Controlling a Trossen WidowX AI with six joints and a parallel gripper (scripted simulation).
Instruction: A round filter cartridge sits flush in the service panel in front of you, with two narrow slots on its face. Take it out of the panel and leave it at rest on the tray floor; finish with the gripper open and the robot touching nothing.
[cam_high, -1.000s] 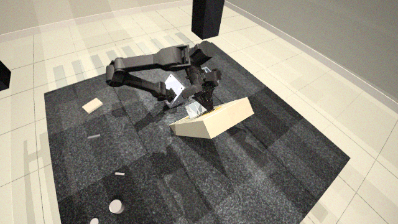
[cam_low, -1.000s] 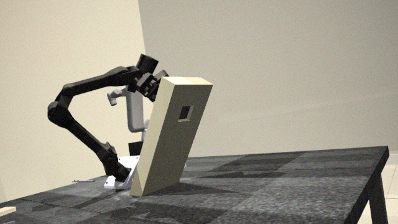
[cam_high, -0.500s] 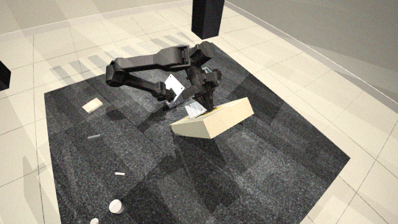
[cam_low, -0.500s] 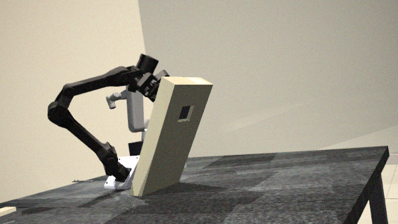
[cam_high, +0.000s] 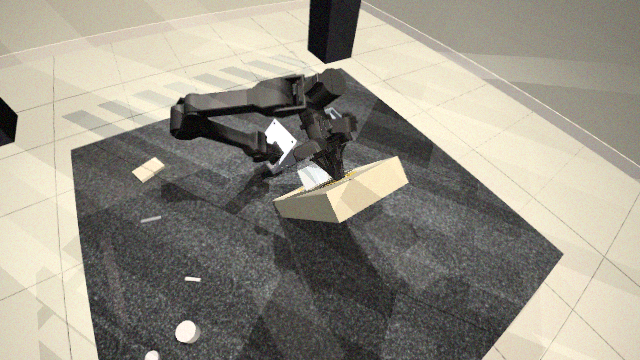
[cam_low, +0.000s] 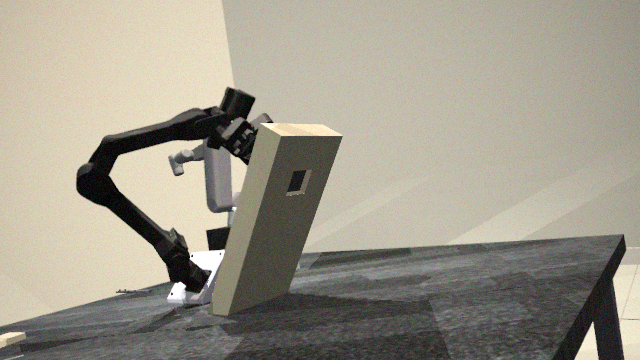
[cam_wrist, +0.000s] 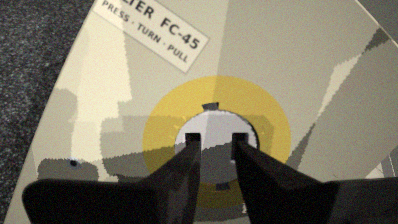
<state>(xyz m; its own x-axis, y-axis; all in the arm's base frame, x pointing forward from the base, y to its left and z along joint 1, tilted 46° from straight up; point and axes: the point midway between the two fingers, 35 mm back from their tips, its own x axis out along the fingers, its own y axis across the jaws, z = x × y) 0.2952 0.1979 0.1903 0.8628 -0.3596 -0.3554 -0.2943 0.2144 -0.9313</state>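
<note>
Now: gripper tip 1 cm short of the round filter cartridge and 1 cm above it. The rest, counted from my gripper tip: peg 39 cm to the right, 27 cm below, 8 cm behind; then light blue tray 41 cm behind, 28 cm to the left, 27 cm below; then pale disc 44 cm to the right, 26 cm below, 5 cm ahead.
</note>
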